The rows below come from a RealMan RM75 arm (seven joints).
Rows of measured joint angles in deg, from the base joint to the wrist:
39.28 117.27 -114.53 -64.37 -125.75 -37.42 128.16
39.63 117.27 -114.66 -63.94 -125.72 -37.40 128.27
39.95 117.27 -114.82 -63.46 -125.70 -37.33 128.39
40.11 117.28 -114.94 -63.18 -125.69 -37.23 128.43
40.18 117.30 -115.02 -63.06 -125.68 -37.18 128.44
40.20 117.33 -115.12 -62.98 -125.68 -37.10 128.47
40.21 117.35 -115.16 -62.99 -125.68 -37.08 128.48
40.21 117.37 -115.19 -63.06 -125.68 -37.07 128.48
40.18 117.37 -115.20 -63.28 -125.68 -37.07 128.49
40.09 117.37 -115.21 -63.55 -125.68 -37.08 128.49
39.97 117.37 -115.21 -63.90 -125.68 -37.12 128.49
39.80 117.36 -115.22 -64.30 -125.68 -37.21 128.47
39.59 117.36 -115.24 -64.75 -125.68 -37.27 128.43
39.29 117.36 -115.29 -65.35 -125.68 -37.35 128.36
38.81 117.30 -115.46 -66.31 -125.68 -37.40 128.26
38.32 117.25 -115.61 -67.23 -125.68 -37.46 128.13
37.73 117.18 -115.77 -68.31 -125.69 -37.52 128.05
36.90 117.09 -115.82 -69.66 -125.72 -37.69 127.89
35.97 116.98 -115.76 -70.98 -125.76 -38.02 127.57
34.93 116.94 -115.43 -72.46 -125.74 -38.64 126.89
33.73 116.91 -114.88 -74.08 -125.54 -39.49 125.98
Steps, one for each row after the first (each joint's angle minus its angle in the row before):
0.35 0.00 -0.13 0.43 0.03 0.02 0.11
0.32 0.00 -0.16 0.48 0.02 0.07 0.12
0.16 0.01 -0.12 0.28 0.01 0.10 0.04
0.07 0.02 -0.08 0.12 0.01 0.05 0.01
0.02 0.03 -0.10 0.08 0.00 0.08 0.03
0.01 0.02 -0.04 -0.01 0.00 0.02 0.01
0.00 0.02 -0.03 -0.07 0.00 0.01 0.00
-0.03 0.00 -0.01 -0.22 0.00 0.00 0.01
-0.09 0.00 -0.01 -0.27 0.00 -0.01 0.00
-0.12 0.00 0.00 -0.35 0.00 -0.04 0.00
-0.17 -0.01 -0.01 -0.40 0.00 -0.09 -0.02
-0.21 0.00 -0.02 -0.45 0.00 -0.06 -0.04
-0.30 0.00 -0.05 -0.60 0.00 -0.08 -0.07
-0.48 -0.06 -0.17 -0.96 0.00 -0.05 -0.10
-0.49 -0.05 -0.15 -0.92 0.00 -0.06 -0.13
-0.59 -0.07 -0.16 -1.08 -0.01 -0.06 -0.08
-0.83 -0.09 -0.05 -1.35 -0.03 -0.17 -0.16
-0.93 -0.11 0.06 -1.32 -0.04 -0.33 -0.32
-1.04 -0.04 0.33 -1.48 0.02 -0.62 -0.68
-1.20 -0.03 0.55 -1.62 0.20 -0.85 -0.91

